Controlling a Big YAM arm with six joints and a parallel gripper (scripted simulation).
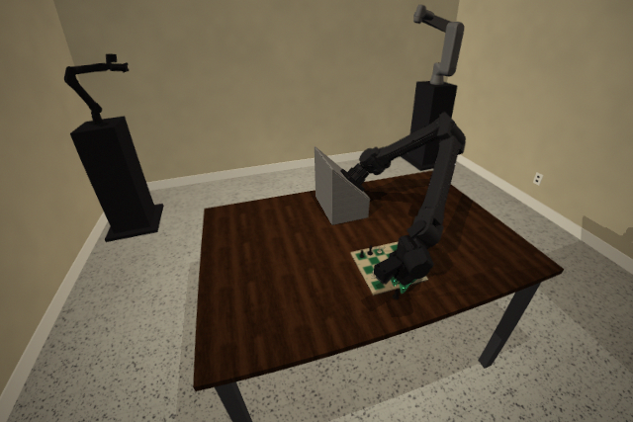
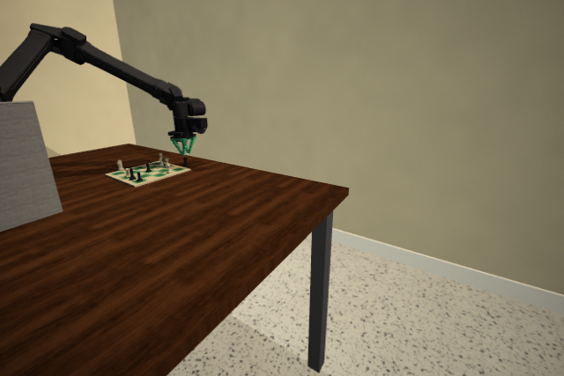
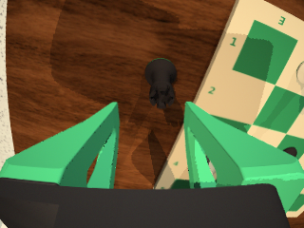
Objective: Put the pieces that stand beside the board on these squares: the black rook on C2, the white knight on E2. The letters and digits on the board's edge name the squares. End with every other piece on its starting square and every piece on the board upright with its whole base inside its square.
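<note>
Right now my hand is 40 mm above the black rook and 10 mm past it. Round my hand: green-and-cream chessboard: 140 mm behind, 50 mm below, 40 mm to the left; white knight: 190 mm to the left, 170 mm behind, 40 mm below.
</note>
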